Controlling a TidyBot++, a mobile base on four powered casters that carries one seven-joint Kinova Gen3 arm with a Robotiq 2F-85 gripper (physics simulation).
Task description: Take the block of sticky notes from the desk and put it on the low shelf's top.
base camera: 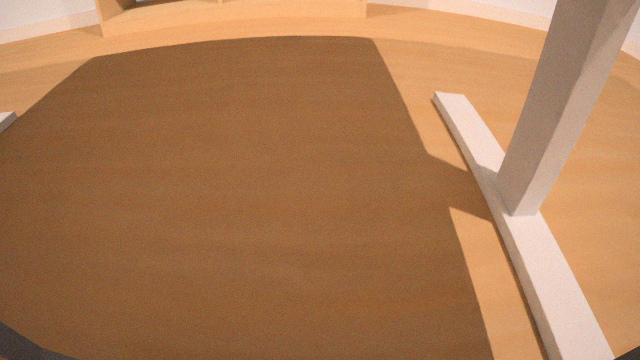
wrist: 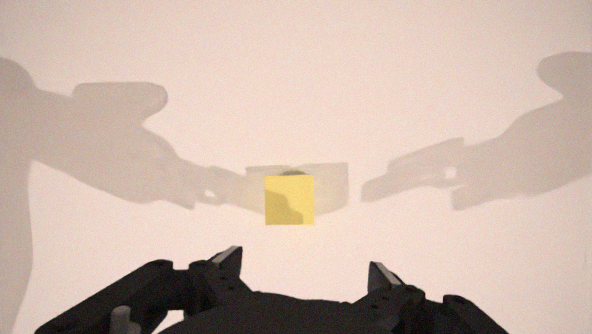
my gripper: wrist 303, 268; not seen in the base camera view (out of frame)
yellow block of sticky notes: wrist 289, 200; not seen in the base camera view (out of frame)
